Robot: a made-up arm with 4 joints. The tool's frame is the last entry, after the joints. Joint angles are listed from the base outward.
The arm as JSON. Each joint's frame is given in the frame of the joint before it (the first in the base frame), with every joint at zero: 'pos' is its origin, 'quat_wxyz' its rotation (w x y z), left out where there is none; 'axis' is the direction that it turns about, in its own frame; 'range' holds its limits. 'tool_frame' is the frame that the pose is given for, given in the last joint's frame.
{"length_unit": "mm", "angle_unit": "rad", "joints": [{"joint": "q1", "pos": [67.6, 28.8, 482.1], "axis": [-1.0, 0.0, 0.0], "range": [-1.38, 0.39]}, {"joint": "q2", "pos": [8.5, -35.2, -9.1], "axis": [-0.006, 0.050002, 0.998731], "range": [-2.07, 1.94]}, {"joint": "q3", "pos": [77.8, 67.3, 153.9], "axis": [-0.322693, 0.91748, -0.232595], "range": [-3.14, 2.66]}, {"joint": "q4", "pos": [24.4, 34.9, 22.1], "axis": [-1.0, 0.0, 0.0], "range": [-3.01, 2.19]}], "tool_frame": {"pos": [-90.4, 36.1, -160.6], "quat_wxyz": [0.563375, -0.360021, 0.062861, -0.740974]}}
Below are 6 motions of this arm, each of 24 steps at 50 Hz.
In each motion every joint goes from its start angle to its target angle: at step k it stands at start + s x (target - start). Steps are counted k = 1, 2, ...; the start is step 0. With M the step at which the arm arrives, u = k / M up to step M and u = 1 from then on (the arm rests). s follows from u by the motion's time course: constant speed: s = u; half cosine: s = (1 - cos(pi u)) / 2; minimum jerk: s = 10 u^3 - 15 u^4 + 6 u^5.
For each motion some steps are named. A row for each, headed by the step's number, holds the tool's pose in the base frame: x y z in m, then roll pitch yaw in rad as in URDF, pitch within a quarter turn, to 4 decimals.
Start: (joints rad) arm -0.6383 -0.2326 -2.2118 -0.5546
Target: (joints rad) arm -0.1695 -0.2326 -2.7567 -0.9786
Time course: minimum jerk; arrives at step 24
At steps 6, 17, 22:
6: 0.1901 0.1260 0.6982 1.8691 0.3793 -0.8610
17: 0.1467 0.2064 0.6275 1.9135 -0.3782 -0.7527
22: 0.1418 0.2164 0.6060 1.8994 -0.5300 -0.7163

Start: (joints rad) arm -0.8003 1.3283 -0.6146 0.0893
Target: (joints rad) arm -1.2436 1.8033 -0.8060 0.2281
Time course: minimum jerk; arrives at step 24
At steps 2, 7, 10, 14, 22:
2: -0.0475 0.0859 0.5425 0.6386 0.1295 -0.4901
7: -0.0530 0.0783 0.5423 0.7442 0.1210 -0.4410
10: -0.0601 0.0683 0.5408 0.8842 0.1022 -0.3815
14: -0.0708 0.0532 0.5355 1.1044 0.0565 -0.3022
22: -0.0821 0.0379 0.5254 1.3461 -0.0129 -0.2379

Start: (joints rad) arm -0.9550 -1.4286 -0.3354 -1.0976
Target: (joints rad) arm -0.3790 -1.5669 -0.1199 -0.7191
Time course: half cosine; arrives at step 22
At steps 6, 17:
6: 0.3245 -0.0718 0.5613 -1.4185 0.6218 2.7224
17: 0.3118 -0.0470 0.5446 -0.9828 0.3534 2.9666

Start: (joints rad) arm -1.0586 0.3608 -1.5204 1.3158
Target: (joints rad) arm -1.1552 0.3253 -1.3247 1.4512
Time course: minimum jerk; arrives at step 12
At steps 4, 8, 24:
4: 0.2317 -0.0109 0.5259 -0.1224 0.5023 -2.7324
8: 0.2201 -0.0207 0.5004 -0.1526 0.3562 -2.7285
24: 0.2152 -0.0243 0.4916 -0.1618 0.3038 -2.7238

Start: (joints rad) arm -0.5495 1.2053 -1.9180 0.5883
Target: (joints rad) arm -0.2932 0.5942 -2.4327 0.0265
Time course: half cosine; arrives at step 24
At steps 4, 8, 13, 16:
4: 0.0297 0.1552 0.6898 1.5174 0.6934 -0.4933
8: 0.0379 0.1637 0.7004 1.6077 0.6804 -0.4553
13: 0.0523 0.1769 0.7129 1.7573 0.6088 -0.4185
16: 0.0601 0.1845 0.7162 1.8336 0.5391 -0.4181

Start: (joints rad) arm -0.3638 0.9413 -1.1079 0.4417
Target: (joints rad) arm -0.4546 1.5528 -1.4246 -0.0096
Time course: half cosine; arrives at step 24
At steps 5, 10, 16, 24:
5: 0.0515 0.1752 0.5614 0.6388 0.1668 -0.9877
10: -0.0010 0.1729 0.5768 0.7750 0.2226 -0.6779
16: -0.0756 0.1419 0.5900 0.9730 0.2188 -0.2232
24: -0.1187 0.1051 0.5912 1.0853 0.1665 0.0725

